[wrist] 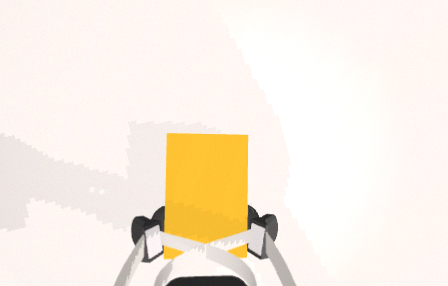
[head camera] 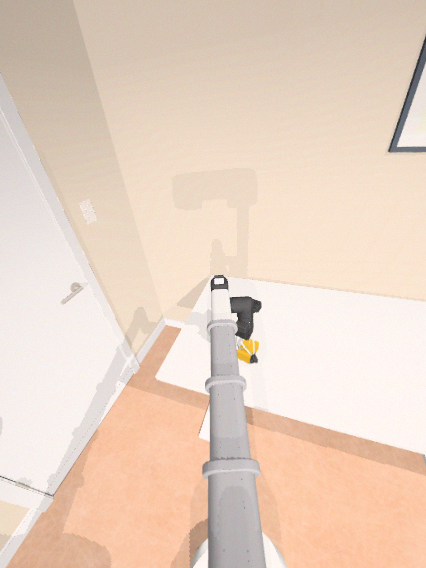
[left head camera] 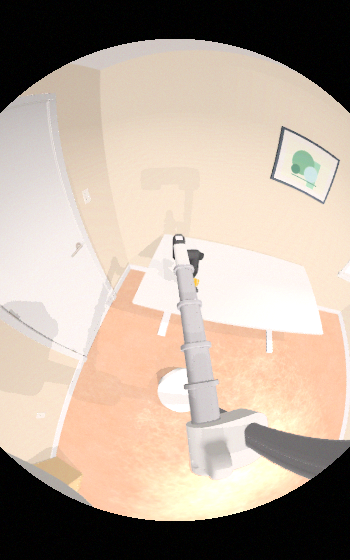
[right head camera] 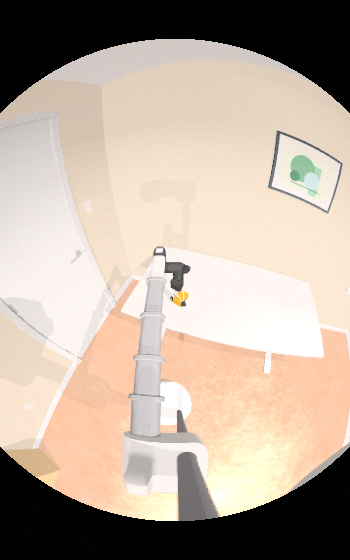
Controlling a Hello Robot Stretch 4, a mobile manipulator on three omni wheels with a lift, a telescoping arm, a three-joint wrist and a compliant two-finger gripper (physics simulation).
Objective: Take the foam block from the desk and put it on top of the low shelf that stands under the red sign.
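Where they show: gripper, fingertip midpoint: (wrist: 205, 222) (head camera: 244, 358) (right head camera: 177, 302); robot's base at its link origin: (left head camera: 180, 388) (right head camera: 167, 401).
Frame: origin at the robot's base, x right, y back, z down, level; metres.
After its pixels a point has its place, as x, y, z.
The foam block (head camera: 247, 356) @(0.096, -0.633, -0.738) (left head camera: 196, 282) (right head camera: 180, 299) (wrist: 206, 175) @(0.112, -0.691, -0.740) is a yellow-orange box on the white desk (head camera: 345, 360) @(0.505, -0.615, -0.692) (left head camera: 265, 295) @(0.659, -0.546, -0.692) (right head camera: 260, 310) @(0.668, -0.568, -0.692) (wrist: 75, 75) @(0.065, -0.826, -0.692). My gripper (wrist: 205, 222) @(0.087, -0.654, -0.695) (right head camera: 178, 301) @(0.087, -0.654, -0.695) points down over the desk. In the wrist view its two dark fingertips touch the block's left and right sides, so it is shut on the block. The far end of the block reaches out beyond the fingertips. In the left head camera view the arm hides most of the gripper. The low shelf and the red sign do not show in these views.
The telescoping arm (head camera: 229, 425) @(0.002, -0.246, -1.116) (left head camera: 192, 325) @(-0.003, -0.249, -1.116) (right head camera: 150, 340) @(0.006, -0.241, -1.116) reaches over the desk's left part. A wall with a framed picture (left head camera: 305, 165) @(0.951, -1.002, -1.607) (right head camera: 306, 172) @(0.960, -0.999, -1.603) stands behind the desk. A white door (head camera: 30, 325) @(-0.833, -0.744, -0.881) is at the left. A round white object (left head camera: 172, 390) @(-0.077, -0.005, -0.187) stands on the floor beside the arm.
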